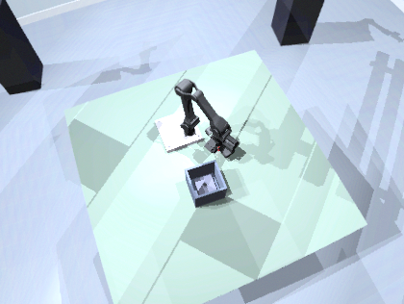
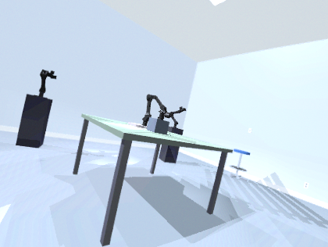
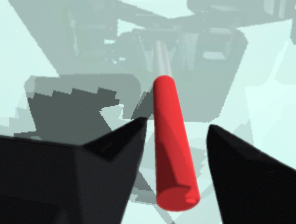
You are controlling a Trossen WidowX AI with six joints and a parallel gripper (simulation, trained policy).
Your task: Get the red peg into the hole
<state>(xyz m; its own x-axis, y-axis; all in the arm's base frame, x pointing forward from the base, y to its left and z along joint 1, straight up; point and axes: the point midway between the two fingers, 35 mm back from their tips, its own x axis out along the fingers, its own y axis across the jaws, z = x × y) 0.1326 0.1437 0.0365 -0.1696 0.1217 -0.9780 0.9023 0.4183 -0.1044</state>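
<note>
My gripper tip is 22 cm short of the plate, 13 cm to the left of it and 1 cm below it. From my gripper tip the other things lie so: red peg (1 cm ahead, 1 cm to the right, 1 cm above).
</note>
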